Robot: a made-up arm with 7 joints. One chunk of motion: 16 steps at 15 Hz.
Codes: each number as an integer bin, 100 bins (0 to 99) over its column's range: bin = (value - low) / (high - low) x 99, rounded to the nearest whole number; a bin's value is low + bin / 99 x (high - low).
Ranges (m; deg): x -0.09..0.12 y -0.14..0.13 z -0.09..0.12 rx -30..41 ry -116..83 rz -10..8
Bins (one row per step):
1: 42 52 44 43 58 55
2: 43 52 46 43 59 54
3: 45 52 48 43 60 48
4: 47 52 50 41 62 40
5: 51 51 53 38 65 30
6: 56 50 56 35 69 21
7: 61 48 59 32 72 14
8: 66 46 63 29 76 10
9: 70 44 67 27 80 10
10: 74 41 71 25 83 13
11: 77 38 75 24 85 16
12: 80 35 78 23 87 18
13: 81 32 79 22 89 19
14: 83 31 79 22 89 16
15: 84 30 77 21 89 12
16: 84 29 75 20 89 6
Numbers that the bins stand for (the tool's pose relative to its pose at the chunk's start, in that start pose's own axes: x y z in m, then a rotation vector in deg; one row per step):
1: -0.0009 0.0018 0.0033 0.84 0.59 0.00
2: 0.0012 0.0018 0.0076 0.84 2.60 -0.18
3: 0.0055 0.0018 0.0118 0.84 4.61 -1.27
4: 0.0097 0.0018 0.0161 -0.60 8.63 -2.73
5: 0.0182 -0.0009 0.0224 -2.75 14.66 -4.55
6: 0.0288 -0.0036 0.0288 -4.90 22.70 -6.18
7: 0.0394 -0.0091 0.0352 -7.05 28.73 -7.45
8: 0.0500 -0.0145 0.0436 -9.20 36.77 -8.18
9: 0.0585 -0.0200 0.0521 -10.64 44.81 -8.18
10: 0.0670 -0.0282 0.0606 -12.07 50.84 -7.64
11: 0.0733 -0.0364 0.0691 -12.79 54.86 -7.09
12: 0.0797 -0.0445 0.0755 -13.51 58.88 -6.73
13: 0.0818 -0.0527 0.0776 -14.22 62.90 -6.55
14: 0.0861 -0.0555 0.0776 -14.22 62.90 -7.09
15: 0.0882 -0.0582 0.0733 -14.94 62.90 -7.82
16: 0.0882 -0.0609 0.0691 -15.66 62.90 -8.91

